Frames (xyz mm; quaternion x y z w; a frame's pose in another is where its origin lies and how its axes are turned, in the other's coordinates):
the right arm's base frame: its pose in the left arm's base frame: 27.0 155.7 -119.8 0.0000 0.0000 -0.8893 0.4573
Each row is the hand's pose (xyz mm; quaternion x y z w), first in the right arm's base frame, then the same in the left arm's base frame.
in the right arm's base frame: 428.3 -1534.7 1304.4 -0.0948 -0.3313 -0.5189 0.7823
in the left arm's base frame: -1470.4 700.1 1184.6 0.3380 0.0672 0.9330 0.1037
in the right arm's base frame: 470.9 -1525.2 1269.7 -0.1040 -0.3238 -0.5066 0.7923
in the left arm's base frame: -1487.5 660.0 1149.9 0.3355 0.0556 0.9362 0.0882
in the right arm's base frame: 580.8 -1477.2 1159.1 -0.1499 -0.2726 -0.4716 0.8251
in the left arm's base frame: -1512.4 542.6 1039.3 0.3110 -0.0086 0.9494 0.0421
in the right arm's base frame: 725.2 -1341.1 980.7 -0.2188 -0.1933 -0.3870 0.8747
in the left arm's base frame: -1485.7 346.0 860.9 -0.2719 0.1062 -0.9548 0.0558
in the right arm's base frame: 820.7 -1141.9 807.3 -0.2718 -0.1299 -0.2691 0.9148
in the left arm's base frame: -1379.2 152.5 687.5 -0.2398 0.1823 -0.9366 0.1790
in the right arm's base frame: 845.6 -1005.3 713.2 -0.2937 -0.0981 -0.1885 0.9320
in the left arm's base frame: -1282.6 52.7 593.4 -0.2215 0.2163 -0.9150 0.2586
